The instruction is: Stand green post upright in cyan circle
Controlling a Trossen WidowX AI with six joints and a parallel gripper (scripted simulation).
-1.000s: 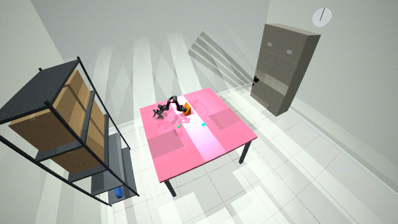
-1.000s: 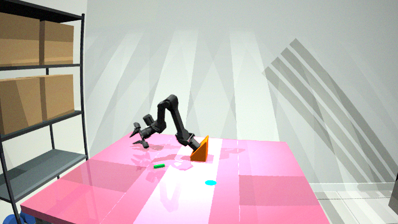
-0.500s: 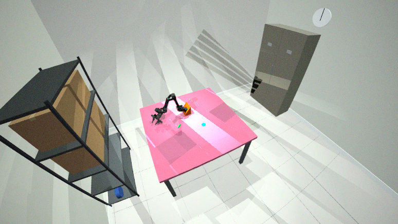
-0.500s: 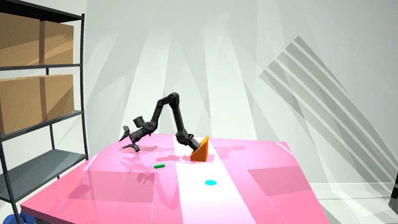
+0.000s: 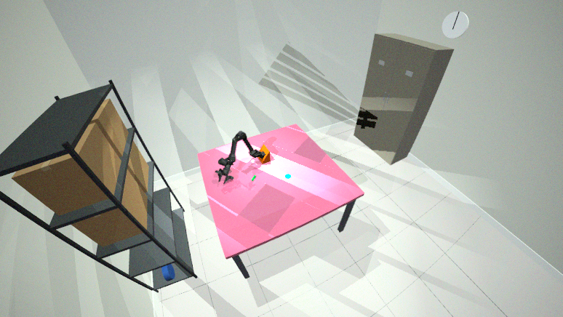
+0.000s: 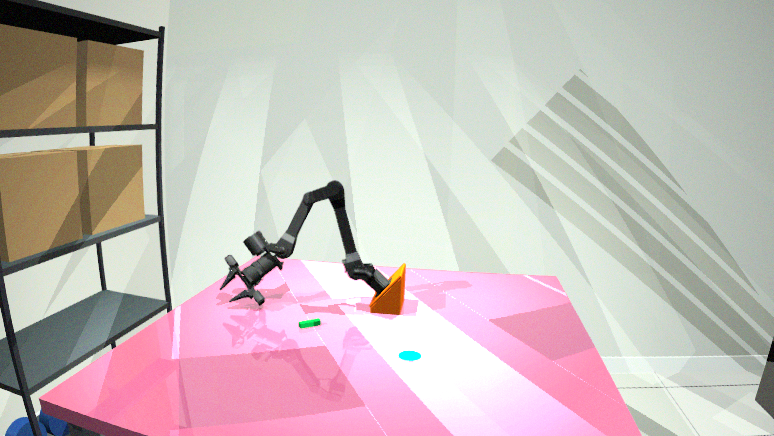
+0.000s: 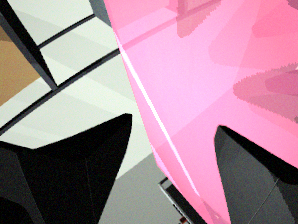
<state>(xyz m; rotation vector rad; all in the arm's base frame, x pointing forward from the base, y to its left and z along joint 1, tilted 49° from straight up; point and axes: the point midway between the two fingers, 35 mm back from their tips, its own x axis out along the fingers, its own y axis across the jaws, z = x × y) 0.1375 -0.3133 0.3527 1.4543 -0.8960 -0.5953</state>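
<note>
The green post lies 31 cm to the left of my gripper tip, 5 cm ahead of it and 3 cm below it. Also, from my gripper tip: cyan circle (61 cm to the left, 18 cm ahead, 4 cm below).
</note>
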